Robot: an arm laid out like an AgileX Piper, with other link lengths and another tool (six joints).
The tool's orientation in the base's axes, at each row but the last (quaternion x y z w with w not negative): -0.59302, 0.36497, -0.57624, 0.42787; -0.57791, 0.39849, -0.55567, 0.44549; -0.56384, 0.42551, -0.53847, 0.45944; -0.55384, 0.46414, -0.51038, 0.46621; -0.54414, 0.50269, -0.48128, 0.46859; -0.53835, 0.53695, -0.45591, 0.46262; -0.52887, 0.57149, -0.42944, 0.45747; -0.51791, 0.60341, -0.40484, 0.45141
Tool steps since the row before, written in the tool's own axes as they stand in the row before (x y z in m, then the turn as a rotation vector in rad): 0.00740, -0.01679, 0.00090, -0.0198, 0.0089, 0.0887; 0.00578, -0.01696, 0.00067, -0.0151, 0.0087, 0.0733; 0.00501, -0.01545, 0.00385, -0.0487, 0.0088, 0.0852; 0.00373, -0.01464, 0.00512, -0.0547, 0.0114, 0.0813; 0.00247, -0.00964, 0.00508, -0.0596, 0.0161, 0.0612; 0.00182, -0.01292, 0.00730, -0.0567, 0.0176, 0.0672; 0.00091, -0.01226, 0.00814, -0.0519, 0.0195, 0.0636; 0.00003, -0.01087, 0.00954, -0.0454, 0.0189, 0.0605
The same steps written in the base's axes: 0.00040, -0.00060, 0.01836, 0.0875, 0.0228, -0.0129; 0.00046, -0.00063, 0.01791, 0.0724, 0.0172, -0.0116; 0.00390, -0.00132, 0.01618, 0.0824, 0.0507, -0.0189; 0.00585, -0.00151, 0.01476, 0.0781, 0.0561, -0.0221; 0.00606, -0.00180, 0.00921, 0.0575, 0.0602, -0.0251; 0.00924, -0.00182, 0.01161, 0.0632, 0.0574, -0.0275; 0.01053, -0.00184, 0.01016, 0.0592, 0.0527, -0.0290; 0.01202, -0.00171, 0.00786, 0.0560, 0.0463, -0.0284
